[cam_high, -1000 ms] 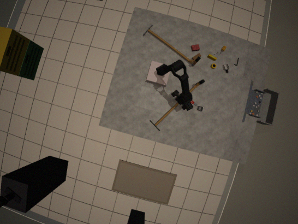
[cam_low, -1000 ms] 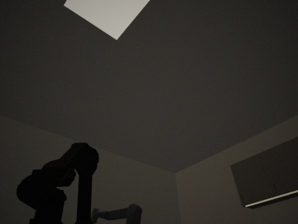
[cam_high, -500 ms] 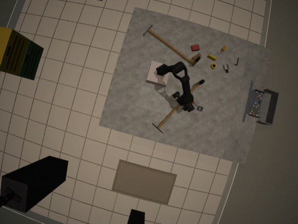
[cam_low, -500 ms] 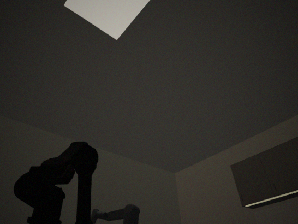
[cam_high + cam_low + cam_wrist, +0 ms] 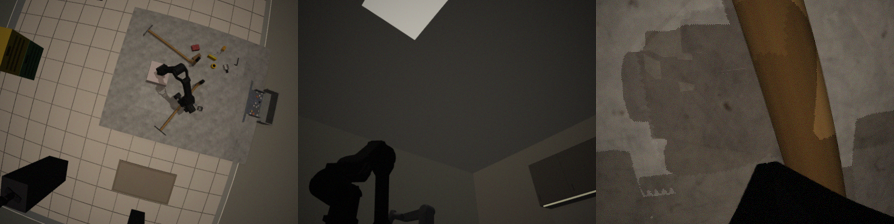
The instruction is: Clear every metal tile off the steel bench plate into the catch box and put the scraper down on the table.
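My gripper tip is 4 cm to the left of the long scraper and 5 cm below it. The rest, counted from my gripper tip: yellow ring (27 cm ahead, 44 cm to the left); then brown block (8 cm ahead, 49 cm to the left); then small box (21 cm ahead, 1 cm to the right, 1 cm below).
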